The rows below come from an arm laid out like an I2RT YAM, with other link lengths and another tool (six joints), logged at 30 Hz.
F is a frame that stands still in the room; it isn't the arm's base.
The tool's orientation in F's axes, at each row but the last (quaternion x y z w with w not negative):
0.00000, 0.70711, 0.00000, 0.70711
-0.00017, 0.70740, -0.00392, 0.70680
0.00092, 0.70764, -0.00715, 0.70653
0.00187, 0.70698, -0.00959, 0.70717
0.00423, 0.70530, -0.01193, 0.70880
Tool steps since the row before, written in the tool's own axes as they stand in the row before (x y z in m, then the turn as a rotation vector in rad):
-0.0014, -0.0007, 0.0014, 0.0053, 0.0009, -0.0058
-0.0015, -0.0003, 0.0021, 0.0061, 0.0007, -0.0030
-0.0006, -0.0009, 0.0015, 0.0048, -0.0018, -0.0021
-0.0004, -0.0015, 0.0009, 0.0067, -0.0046, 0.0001
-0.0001, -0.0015, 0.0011, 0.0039, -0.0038, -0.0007
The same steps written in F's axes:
0.0014, -0.0007, 0.0014, -0.0058, 0.0009, -0.0053
0.0021, -0.0003, 0.0015, -0.0030, 0.0007, -0.0061
0.0015, -0.0009, 0.0006, -0.0021, -0.0018, -0.0048
0.0009, -0.0015, 0.0004, 0.0000, -0.0047, -0.0066
0.0011, -0.0015, 0.0001, -0.0008, -0.0038, -0.0039

